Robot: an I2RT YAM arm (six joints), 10 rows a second.
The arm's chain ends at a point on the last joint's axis. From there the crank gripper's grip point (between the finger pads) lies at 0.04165 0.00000 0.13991 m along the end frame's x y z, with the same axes.
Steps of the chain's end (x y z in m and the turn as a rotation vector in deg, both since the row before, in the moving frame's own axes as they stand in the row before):
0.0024 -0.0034 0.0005 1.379 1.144 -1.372
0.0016 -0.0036 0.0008 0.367 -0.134 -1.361
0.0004 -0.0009 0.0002 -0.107 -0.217 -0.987
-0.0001 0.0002 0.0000 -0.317 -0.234 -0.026
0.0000 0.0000 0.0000 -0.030 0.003 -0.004
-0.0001 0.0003 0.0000 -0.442 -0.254 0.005
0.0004 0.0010 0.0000 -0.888 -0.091 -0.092
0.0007 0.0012 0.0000 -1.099 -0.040 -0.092
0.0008 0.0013 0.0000 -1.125 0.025 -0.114
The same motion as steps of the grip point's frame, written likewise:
0.0051 -0.0078 -0.0004 1.379 1.144 -1.372
0.0013 -0.0055 0.0009 0.367 -0.134 -1.361
-0.0001 -0.0014 0.0004 -0.107 -0.217 -0.987
-0.0007 0.0010 0.0002 -0.317 -0.234 -0.026
0.0000 0.0001 0.0000 -0.030 0.003 -0.004
-0.0007 0.0014 0.0002 -0.442 -0.254 0.005
0.0002 0.0031 0.0000 -0.888 -0.091 -0.092
0.0006 0.0038 0.0000 -1.099 -0.040 -0.092
0.0009 0.0040 0.0000 -1.125 0.025 -0.114

